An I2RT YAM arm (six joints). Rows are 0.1 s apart.
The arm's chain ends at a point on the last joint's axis. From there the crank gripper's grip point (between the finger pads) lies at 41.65 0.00 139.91 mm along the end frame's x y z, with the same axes.
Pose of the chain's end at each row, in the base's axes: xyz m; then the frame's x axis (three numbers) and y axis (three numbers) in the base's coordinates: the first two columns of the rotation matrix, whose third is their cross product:
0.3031, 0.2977, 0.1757, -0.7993, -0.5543, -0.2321, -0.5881, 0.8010, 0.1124
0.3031, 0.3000, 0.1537, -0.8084, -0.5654, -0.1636, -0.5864, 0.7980, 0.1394
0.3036, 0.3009, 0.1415, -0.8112, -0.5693, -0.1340, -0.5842, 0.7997, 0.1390
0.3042, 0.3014, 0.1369, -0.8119, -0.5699, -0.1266, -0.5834, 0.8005, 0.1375
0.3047, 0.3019, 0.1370, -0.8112, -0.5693, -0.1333, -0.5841, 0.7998, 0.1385
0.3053, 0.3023, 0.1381, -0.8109, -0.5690, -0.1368, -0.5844, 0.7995, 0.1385
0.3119, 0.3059, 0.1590, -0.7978, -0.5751, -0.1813, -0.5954, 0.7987, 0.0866
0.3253, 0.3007, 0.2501, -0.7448, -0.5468, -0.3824, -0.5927, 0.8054, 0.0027
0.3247, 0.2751, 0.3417, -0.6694, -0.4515, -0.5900, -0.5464, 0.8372, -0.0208
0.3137, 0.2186, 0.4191, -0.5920, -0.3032, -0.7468, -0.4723, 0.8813, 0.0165
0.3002, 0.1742, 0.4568, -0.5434, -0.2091, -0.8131, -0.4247, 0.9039, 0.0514
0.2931, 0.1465, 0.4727, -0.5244, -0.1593, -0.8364, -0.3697, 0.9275, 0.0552
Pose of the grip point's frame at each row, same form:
0.2871, 0.3063, 0.0308, -0.7993, -0.5543, -0.2321, -0.5881, 0.8010, 0.1124
0.2767, 0.3056, 0.0102, -0.8084, -0.5654, -0.1636, -0.5864, 0.7980, 0.1394
0.2737, 0.3039, -0.0014, -0.8112, -0.5693, -0.1340, -0.5842, 0.7997, 0.1390
0.2736, 0.3036, -0.0058, -0.8119, -0.5699, -0.1266, -0.5834, 0.8005, 0.1375
0.2748, 0.3048, -0.0058, -0.8112, -0.5693, -0.1333, -0.5841, 0.7998, 0.1385
0.2758, 0.3055, -0.0048, -0.8109, -0.5690, -0.1368, -0.5844, 0.7995, 0.1385
0.2920, 0.3067, 0.0144, -0.7978, -0.5751, -0.1813, -0.5954, 0.7987, 0.0866
0.3372, 0.3099, 0.1049, -0.7448, -0.5468, -0.3824, -0.5927, 0.8054, 0.0027
0.3672, 0.2995, 0.2042, -0.6694, -0.4515, -0.5900, -0.5464, 0.8372, -0.0208
0.3804, 0.2567, 0.2950, -0.5920, -0.3032, -0.7468, -0.4723, 0.8813, 0.0165
0.3789, 0.2177, 0.3418, -0.5434, -0.2091, -0.8131, -0.4247, 0.9039, 0.0514
0.3786, 0.1872, 0.3616, -0.5244, -0.1593, -0.8364, -0.3697, 0.9275, 0.0552

